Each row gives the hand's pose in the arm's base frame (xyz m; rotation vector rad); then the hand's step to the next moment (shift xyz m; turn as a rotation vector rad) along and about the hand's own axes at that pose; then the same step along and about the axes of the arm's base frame.
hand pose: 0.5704 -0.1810 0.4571 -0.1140 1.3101 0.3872
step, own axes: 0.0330 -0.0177 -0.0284 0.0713 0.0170 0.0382
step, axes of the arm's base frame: -0.0133 -0.0179 -0.0414 0.0438 0.0424 -0.0558
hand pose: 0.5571 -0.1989 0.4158 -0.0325 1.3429 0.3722
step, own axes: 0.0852 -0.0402 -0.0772 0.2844 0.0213 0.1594
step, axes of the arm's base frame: -0.0465 -0.0351 -0.1070 0.1945 0.1270 -0.2297
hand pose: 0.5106 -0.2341 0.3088 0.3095 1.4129 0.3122
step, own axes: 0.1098 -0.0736 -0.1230 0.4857 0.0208 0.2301
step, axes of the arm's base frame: -0.1054 -0.0216 -0.1450 0.2909 0.2036 -0.4040
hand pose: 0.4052 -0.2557 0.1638 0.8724 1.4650 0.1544
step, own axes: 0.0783 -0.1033 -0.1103 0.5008 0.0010 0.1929
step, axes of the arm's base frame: -0.1292 0.0201 -0.1089 0.2518 0.2142 -0.4228
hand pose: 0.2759 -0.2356 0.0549 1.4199 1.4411 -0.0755
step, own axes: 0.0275 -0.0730 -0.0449 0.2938 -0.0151 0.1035
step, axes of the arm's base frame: -0.0745 0.0276 -0.0423 0.1301 0.1275 -0.2531
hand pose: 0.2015 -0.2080 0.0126 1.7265 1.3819 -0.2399
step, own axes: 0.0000 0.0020 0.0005 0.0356 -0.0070 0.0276
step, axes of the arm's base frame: 0.0019 -0.0003 0.0007 0.0167 0.0045 -0.0422
